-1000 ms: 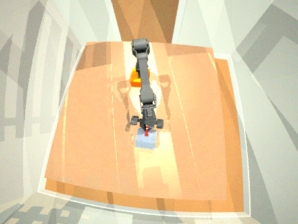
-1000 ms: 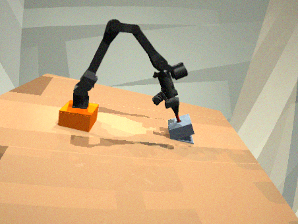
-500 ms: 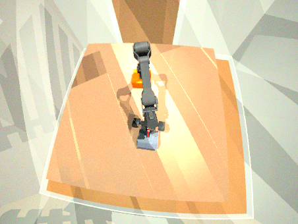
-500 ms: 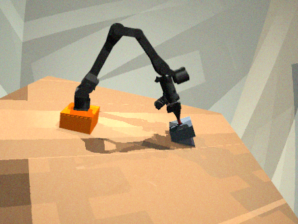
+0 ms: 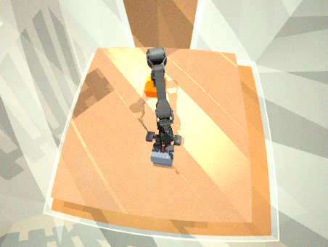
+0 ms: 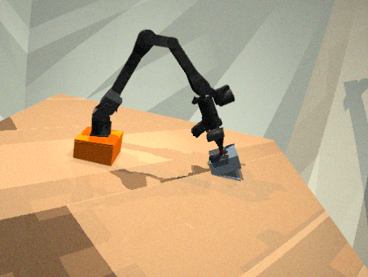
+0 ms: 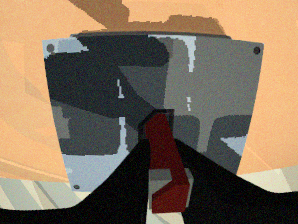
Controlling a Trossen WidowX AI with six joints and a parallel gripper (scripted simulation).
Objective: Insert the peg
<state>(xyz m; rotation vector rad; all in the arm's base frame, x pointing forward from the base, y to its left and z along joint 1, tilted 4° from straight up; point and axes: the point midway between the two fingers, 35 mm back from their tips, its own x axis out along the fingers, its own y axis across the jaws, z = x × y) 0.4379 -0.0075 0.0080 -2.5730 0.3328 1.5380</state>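
My gripper tip is now 1 cm past the dark red peg and 1 cm below it. The rest, counted from my gripper tip: grey sloped panel 2 cm ahead, 4 cm below.
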